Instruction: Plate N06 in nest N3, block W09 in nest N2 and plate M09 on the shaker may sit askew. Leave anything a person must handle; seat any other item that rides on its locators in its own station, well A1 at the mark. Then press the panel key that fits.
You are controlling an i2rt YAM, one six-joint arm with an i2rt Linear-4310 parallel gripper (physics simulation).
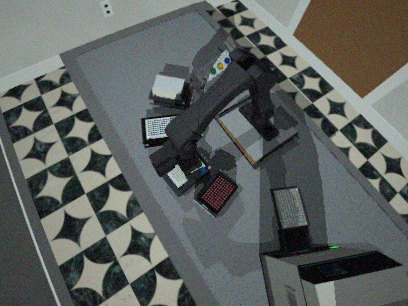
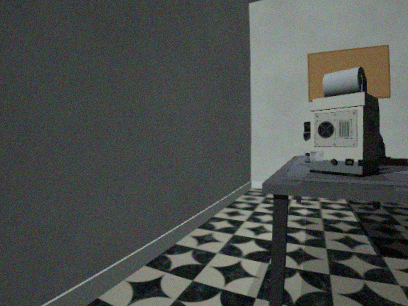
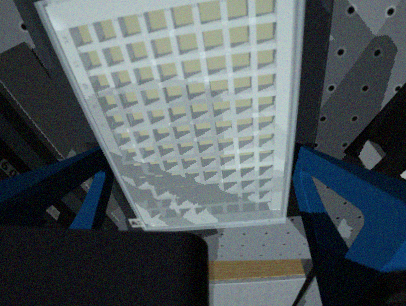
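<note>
A white block with square, yellow-bottomed wells (image 1: 177, 176) (image 3: 192, 112) sits in a dark nest (image 1: 187, 188) (image 3: 316, 60); whether it is fully down on its locators I cannot tell. My gripper (image 1: 184, 169) (image 3: 203, 153) is open, its blue fingers on either side of the block near one short end, with nothing gripped. The A1 tag is mostly hidden beside that end. A plate with pale blue wells (image 1: 159, 128) is in a neighbouring black nest, partly behind the arm. A red-welled plate (image 1: 219, 192) lies on the other side. Item names are not readable.
A white-topped item (image 1: 169, 86) stands on a dark base. The key panel (image 1: 220, 66) shows green, yellow and blue keys, partly behind the arm. A grey plate (image 1: 291, 207) lies on a black tray before the large instrument (image 1: 285, 280) (image 2: 336, 145).
</note>
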